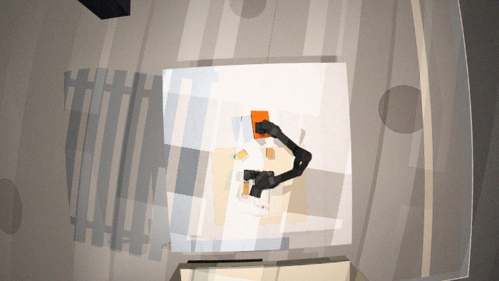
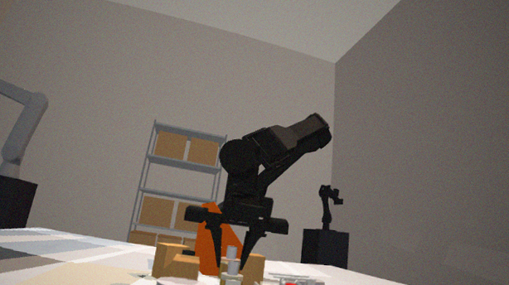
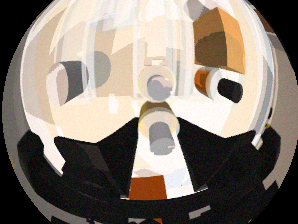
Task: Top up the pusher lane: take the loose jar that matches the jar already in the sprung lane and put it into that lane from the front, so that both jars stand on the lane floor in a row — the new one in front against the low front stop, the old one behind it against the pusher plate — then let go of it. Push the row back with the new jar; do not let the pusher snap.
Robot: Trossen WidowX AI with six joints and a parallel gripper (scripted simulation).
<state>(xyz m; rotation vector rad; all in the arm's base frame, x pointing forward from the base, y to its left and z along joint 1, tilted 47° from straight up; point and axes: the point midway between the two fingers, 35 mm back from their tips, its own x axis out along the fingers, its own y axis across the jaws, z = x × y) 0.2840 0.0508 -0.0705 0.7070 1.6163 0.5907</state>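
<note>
Right now my gripper tip is 9 cm to the left of the brown box, 9 cm short of it and 1 cm above it. The rest, counted from my gripper tip: red mark (22 cm ahead, 2 cm to the left, 2 cm above).
</note>
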